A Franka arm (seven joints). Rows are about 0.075 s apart.
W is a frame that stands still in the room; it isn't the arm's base.
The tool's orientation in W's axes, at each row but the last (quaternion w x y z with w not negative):
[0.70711, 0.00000, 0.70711, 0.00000]
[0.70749, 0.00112, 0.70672, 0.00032]
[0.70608, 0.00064, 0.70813, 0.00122]
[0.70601, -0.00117, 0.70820, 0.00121]
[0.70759, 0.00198, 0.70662, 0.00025]
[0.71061, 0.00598, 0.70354, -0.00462]
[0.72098, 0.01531, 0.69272, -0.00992]
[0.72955, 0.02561, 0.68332, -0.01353]
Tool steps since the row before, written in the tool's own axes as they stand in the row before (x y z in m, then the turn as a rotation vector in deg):
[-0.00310, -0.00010, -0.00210, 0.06, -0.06, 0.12]
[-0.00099, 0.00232, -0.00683, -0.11, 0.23, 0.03]
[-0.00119, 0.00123, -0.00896, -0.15, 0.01, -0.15]
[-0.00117, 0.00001, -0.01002, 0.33, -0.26, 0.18]
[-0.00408, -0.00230, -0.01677, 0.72, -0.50, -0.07]
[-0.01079, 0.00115, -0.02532, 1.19, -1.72, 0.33]
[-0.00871, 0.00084, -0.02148, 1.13, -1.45, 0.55]
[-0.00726, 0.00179, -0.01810, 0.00, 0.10, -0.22]
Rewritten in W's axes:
[-0.00210, -0.00010, 0.00310, 0.12, -0.06, -0.06]
[-0.00683, 0.00233, 0.00099, 0.03, 0.23, 0.11]
[-0.00896, 0.00122, 0.00122, -0.15, 0.01, 0.15]
[-0.01002, -0.00002, 0.00120, 0.18, -0.26, -0.33]
[-0.01678, -0.00227, 0.00405, -0.07, -0.50, -0.72]
[-0.02541, 0.00151, 0.01054, 0.32, -1.72, -1.19]
[-0.02177, 0.00155, 0.00785, 0.54, -1.46, -1.12]
[-0.01841, 0.00269, 0.00610, -0.21, 0.11, -0.01]

